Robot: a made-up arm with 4 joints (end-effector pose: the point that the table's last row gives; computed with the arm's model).
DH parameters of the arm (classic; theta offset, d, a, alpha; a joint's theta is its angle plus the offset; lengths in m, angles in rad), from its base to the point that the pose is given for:
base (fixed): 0.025 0 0.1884 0
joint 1: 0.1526 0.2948 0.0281 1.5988
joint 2: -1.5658 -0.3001 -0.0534 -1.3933
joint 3: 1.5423 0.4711 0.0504 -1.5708
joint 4: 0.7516 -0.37 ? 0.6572
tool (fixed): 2.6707 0.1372 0 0
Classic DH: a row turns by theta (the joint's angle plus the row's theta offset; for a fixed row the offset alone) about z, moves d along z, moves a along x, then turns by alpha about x.
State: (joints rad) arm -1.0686 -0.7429 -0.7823 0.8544
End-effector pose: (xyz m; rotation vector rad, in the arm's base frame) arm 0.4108 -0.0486 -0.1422 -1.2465 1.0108 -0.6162
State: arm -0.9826 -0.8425 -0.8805 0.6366
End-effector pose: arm 0.3752 -0.0249 -0.1626 -1.4652 1.0188 -0.5843
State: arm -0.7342 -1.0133 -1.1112 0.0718
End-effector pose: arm 0.3183 -0.0211 -0.1911 -2.0369 0.6952 -0.6043
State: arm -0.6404 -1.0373 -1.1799 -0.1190
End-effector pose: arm 0.3215 -0.0324 -0.1939 -2.1878 0.4777 -0.6652
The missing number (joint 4, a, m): 0.0342
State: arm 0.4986 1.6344 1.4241 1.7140
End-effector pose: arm -0.1816 0.3319 0.7280 1.5399 -1.9135 0.8941
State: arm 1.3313 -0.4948 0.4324 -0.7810
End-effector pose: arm -0.1708 0.4938 -0.1032 -1.1935 0.2376 -0.6301
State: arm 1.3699 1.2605 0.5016 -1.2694
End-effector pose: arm -0.1412 0.3689 0.8082 0.2898 0.9647 -0.4595
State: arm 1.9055 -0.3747 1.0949 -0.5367
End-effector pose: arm -0.5169 0.2741 0.1114 -1.1470 0.6125 0.2335
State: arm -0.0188 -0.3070 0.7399 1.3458
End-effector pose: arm 0.5300 0.5474 0.1060 0.0926 -0.0089 -0.0872
